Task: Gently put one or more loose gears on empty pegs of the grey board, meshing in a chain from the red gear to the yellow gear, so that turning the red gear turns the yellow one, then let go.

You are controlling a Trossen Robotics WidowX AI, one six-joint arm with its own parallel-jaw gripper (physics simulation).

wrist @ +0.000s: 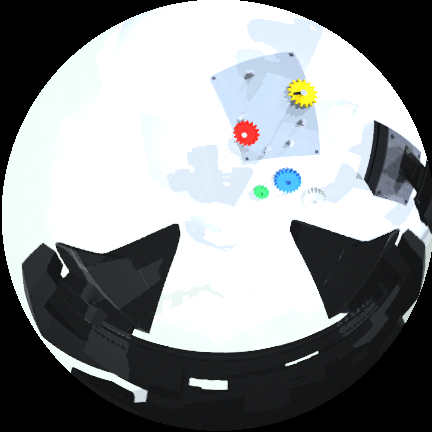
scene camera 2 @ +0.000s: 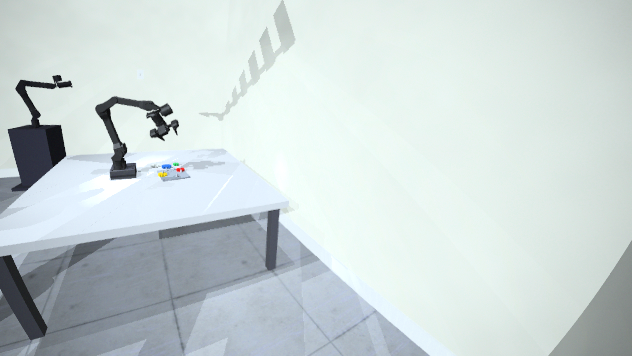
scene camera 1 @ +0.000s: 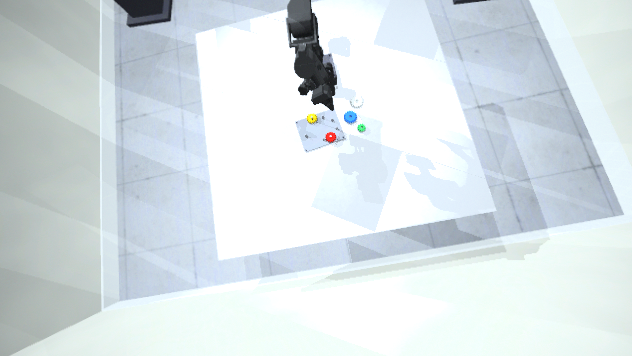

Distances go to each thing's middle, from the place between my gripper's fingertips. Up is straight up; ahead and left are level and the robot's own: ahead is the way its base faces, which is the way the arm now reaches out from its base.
Now: the grey board (scene camera 1: 315, 132) 230 mm below my hand, 70 mm to the right of it and 10 mm ahead of it.
